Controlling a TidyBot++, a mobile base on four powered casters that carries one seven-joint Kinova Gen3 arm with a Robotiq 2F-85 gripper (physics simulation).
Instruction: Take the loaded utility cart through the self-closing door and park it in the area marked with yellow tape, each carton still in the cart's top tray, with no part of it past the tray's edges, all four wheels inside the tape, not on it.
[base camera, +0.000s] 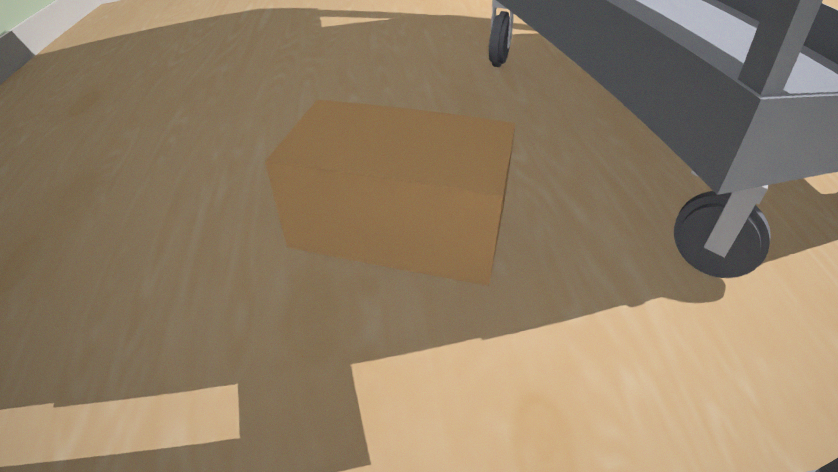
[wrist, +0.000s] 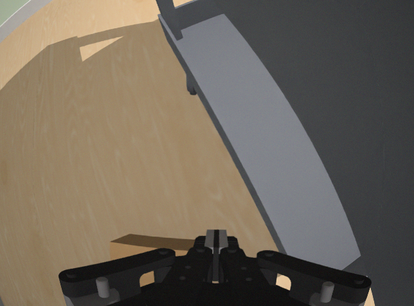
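Frame: origin at the arm's base, x right, y back, z down, level; centimetres.
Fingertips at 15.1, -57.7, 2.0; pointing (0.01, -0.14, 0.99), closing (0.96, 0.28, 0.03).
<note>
Offsets run from my fingertips to a thing's top centre, as dx, dy, dz. Level surfaces: height alone.
A brown carton @[-15.9, +9.8, +26.7] (base camera: 389, 205) (wrist: 150, 246) lies on the floor beside the grey utility cart (base camera: 621, 82) (wrist: 260, 125); in the wrist view my gripper partly hides it. The cart is at the right of both views, partly cut off. In the base camera view its near wheel @[+16.2, +18.4, +28.5] (base camera: 747, 253) and a farther wheel @[+2.2, -32.2, +27.7] (base camera: 498, 42) stand on the floor. My gripper (wrist: 216, 241) is shut and empty, at the bottom of the wrist view, left of the cart's shelf edge. The cart's top tray with its cartons, the door and the yellow tape do not show.
A pale green wall (base camera: 17, 12) (wrist: 12, 9) with a light baseboard (base camera: 55, 28) (wrist: 24, 21) shows at the top left of both views. The wooden floor @[dz +37.7] (base camera: 146, 234) (wrist: 110, 150) left of the cart is mostly in shadow. A cart post (wrist: 171, 20) rises at the shelf's far end.
</note>
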